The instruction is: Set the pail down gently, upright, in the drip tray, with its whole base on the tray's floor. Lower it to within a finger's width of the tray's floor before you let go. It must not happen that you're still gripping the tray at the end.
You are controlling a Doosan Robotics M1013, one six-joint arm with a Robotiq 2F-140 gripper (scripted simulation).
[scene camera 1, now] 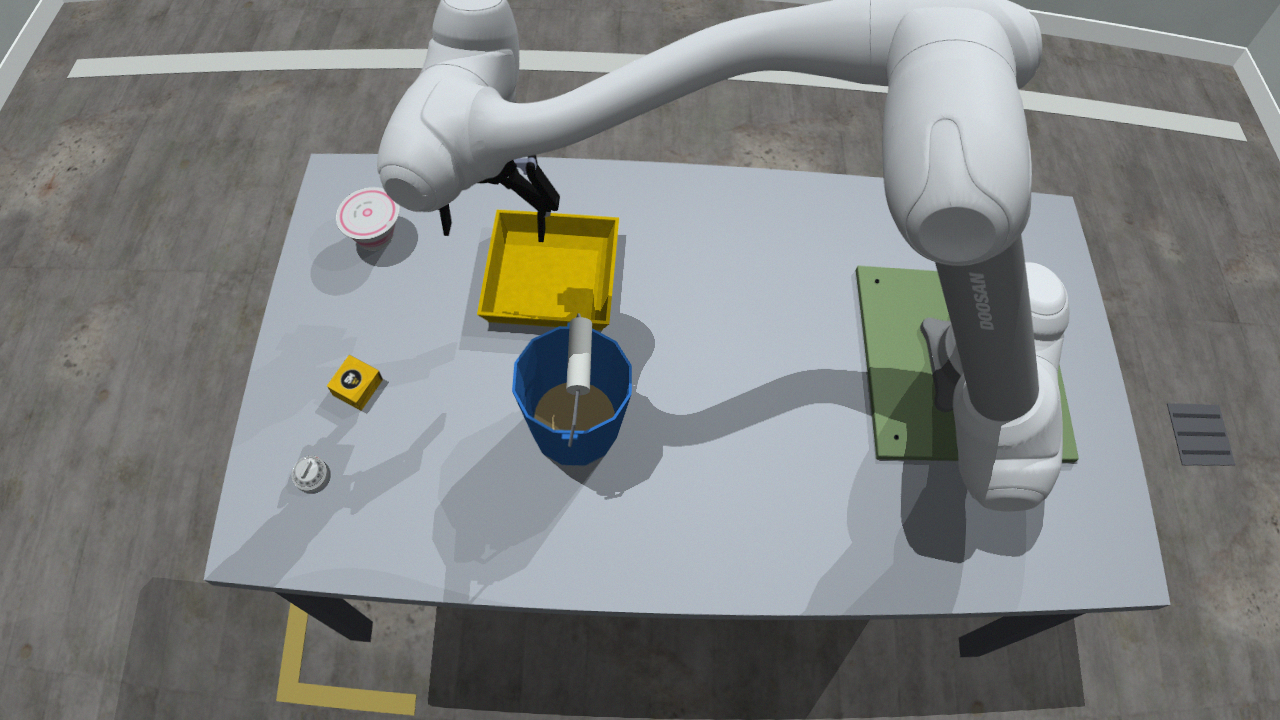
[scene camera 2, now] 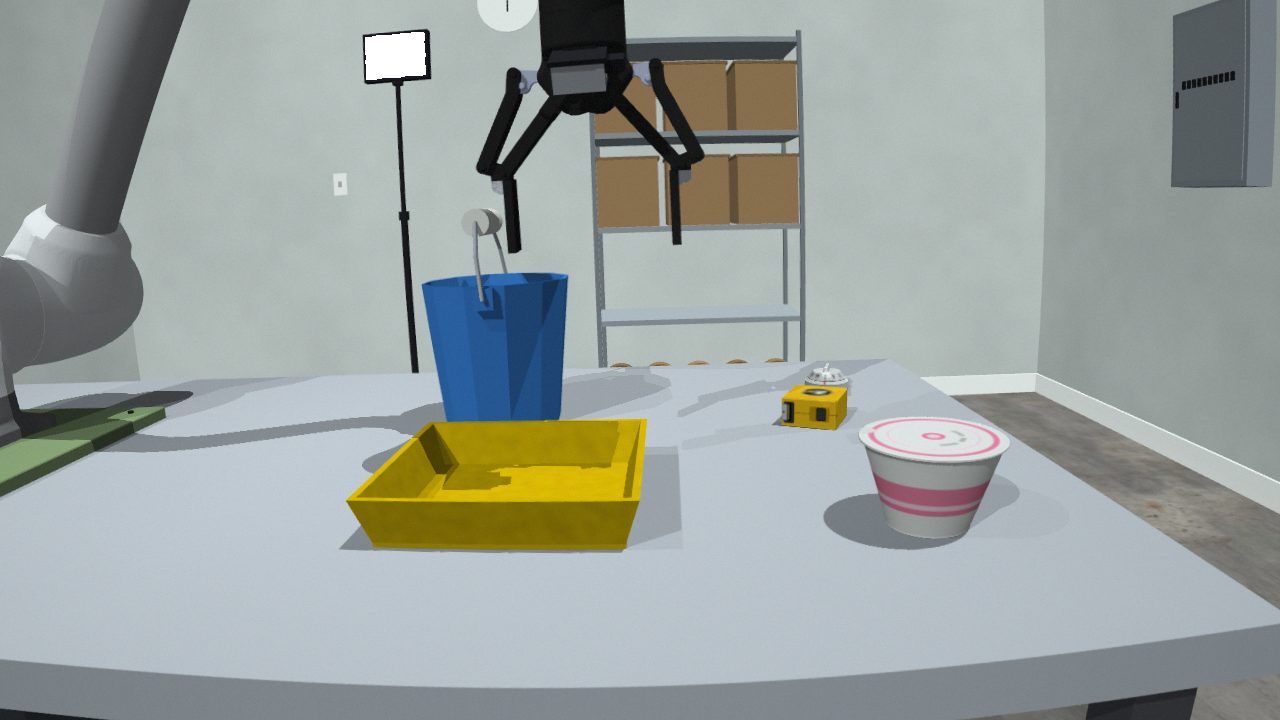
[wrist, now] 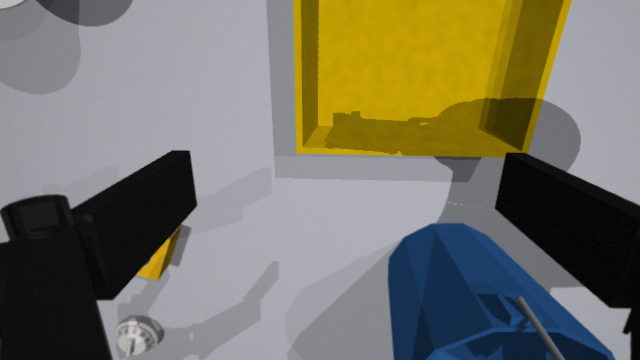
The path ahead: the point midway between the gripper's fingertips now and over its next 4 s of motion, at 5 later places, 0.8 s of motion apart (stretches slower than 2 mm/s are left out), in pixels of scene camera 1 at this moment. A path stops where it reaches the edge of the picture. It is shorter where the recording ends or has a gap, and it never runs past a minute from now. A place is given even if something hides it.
My gripper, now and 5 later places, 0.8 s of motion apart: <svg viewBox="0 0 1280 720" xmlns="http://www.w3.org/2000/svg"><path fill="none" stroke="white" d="M494 232L539 242L597 253L599 280L584 316L578 330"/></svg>
